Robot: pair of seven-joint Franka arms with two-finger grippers.
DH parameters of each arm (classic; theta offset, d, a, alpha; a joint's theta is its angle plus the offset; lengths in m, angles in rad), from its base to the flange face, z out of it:
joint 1: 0 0.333 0 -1.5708
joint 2: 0 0 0 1.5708
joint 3: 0 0.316 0.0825 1.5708
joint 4: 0 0 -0.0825 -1.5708
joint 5: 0 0.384 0 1.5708
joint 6: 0 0 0.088 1.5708
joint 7: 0 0.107 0 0
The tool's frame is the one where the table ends.
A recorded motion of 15 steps. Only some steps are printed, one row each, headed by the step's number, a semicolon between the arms.
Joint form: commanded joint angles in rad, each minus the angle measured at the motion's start. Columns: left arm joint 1, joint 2, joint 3, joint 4, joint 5, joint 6, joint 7; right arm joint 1, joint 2, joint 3, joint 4, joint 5, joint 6, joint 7.
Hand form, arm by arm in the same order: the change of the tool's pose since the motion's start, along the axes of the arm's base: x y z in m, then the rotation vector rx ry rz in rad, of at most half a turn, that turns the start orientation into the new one. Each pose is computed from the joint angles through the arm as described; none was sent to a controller.
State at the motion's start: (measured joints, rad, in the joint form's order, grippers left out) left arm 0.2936 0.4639 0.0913 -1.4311 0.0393 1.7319 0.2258; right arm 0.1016 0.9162 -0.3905 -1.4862 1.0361 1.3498 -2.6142
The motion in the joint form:
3: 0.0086 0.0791 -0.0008 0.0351 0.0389 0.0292 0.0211; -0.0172 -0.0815 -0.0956 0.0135 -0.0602 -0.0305 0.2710
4: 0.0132 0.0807 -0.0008 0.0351 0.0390 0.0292 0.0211; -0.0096 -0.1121 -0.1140 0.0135 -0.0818 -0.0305 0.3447
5: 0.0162 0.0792 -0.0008 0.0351 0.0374 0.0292 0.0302; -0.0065 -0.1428 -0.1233 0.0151 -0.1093 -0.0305 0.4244
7: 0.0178 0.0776 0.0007 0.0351 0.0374 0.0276 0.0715; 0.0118 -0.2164 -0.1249 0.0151 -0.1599 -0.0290 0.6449
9: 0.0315 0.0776 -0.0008 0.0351 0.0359 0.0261 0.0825; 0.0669 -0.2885 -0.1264 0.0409 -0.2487 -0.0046 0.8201
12: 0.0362 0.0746 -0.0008 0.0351 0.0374 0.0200 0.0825; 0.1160 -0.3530 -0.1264 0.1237 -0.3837 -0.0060 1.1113
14: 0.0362 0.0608 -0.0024 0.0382 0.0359 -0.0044 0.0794; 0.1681 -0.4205 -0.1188 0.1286 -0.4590 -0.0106 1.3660
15: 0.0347 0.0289 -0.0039 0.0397 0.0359 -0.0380 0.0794; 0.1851 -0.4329 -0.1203 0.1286 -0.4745 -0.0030 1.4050
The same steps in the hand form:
3: 0.0109 0.0124 -0.0354 0.0293 0.0304 -0.0303; 0.0045 -0.0606 0.0621 -0.1886 0.1541 -0.1541
4: 0.0098 0.0154 -0.0365 0.0288 0.0320 -0.0258; 0.0059 -0.0666 0.0820 -0.2401 0.1869 -0.1876
5: 0.0090 0.0171 -0.0355 0.0261 0.0303 -0.0311; 0.0067 -0.0712 0.1011 -0.2918 0.2246 -0.2210
7: 0.0080 0.0189 -0.0345 0.0187 0.0318 -0.0686; 0.0096 -0.0642 0.1441 -0.4005 0.3318 -0.3084
9: 0.0045 0.0266 -0.0346 0.0138 0.0327 -0.0663; 0.0185 -0.0381 0.1937 -0.5437 0.3529 -0.3515
12: 0.0023 0.0294 -0.0329 0.0136 0.0361 -0.0614; 0.0277 -0.0144 0.2603 -0.7606 0.4083 -0.4768
14: -0.0003 0.0274 -0.0238 0.0087 0.0416 -0.0567; 0.0211 0.0142 0.3002 -0.8867 0.4957 -0.6064
15: -0.0053 0.0238 -0.0037 0.0064 0.0408 -0.0558; 0.0205 0.0219 0.3075 -0.9092 0.4965 -0.6295

